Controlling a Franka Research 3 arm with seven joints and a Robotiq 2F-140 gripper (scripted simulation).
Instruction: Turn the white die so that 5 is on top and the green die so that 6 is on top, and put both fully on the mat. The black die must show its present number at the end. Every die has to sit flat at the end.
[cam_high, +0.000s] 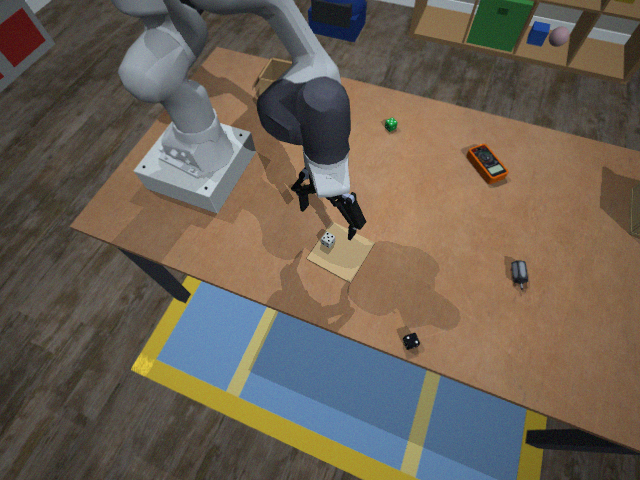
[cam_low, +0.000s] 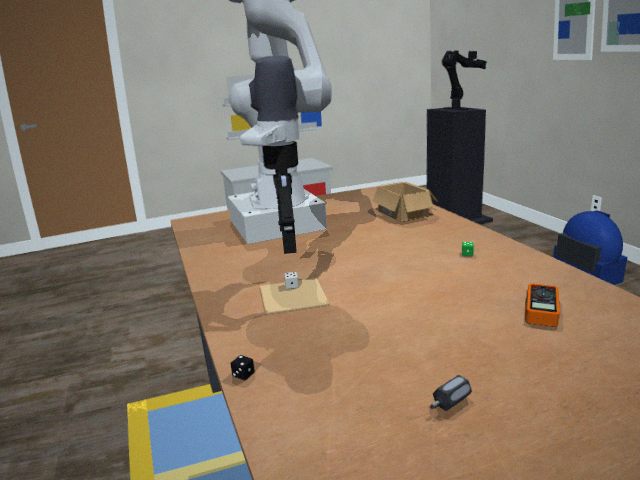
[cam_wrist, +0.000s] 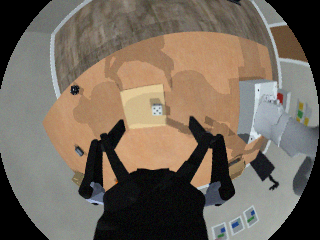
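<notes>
My gripper is now 48 cm to the right of the green die, 11 cm above it and 6 cm short of it. The rest, counted from my hand: tan mat (13 cm below, 4 cm ahead, 1 cm to the right); black die (28 cm ahead, 20 cm to the right, 11 cm below); white die (11 cm below).
</notes>
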